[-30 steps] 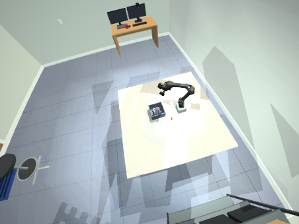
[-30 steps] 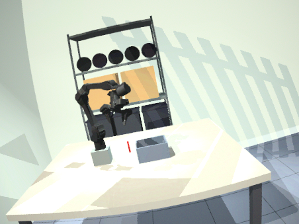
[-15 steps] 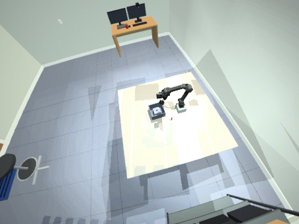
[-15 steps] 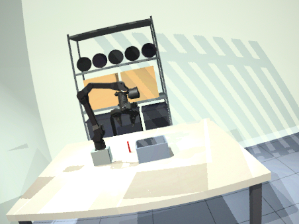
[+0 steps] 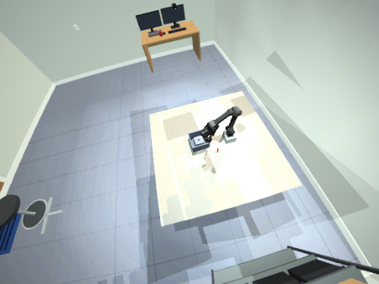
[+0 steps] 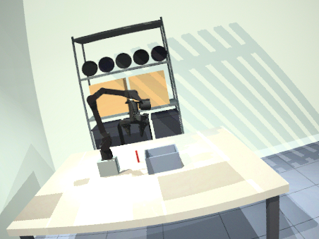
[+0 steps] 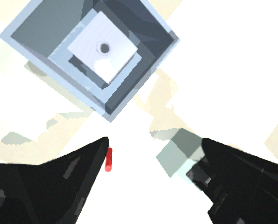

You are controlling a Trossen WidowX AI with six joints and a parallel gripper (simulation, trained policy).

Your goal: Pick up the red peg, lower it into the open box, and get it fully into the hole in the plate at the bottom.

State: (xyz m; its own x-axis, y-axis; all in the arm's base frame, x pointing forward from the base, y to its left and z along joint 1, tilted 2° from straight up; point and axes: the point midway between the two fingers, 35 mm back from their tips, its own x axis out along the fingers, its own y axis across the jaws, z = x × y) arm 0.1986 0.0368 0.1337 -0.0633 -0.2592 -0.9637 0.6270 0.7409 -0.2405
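My gripper tip is 15 cm above the red peg, 10 cm to the right of it and 4 cm past it. The rest, counted from my gripper tip: grey box 17 cm below, 13 cm ahead, 5 cm to the right.
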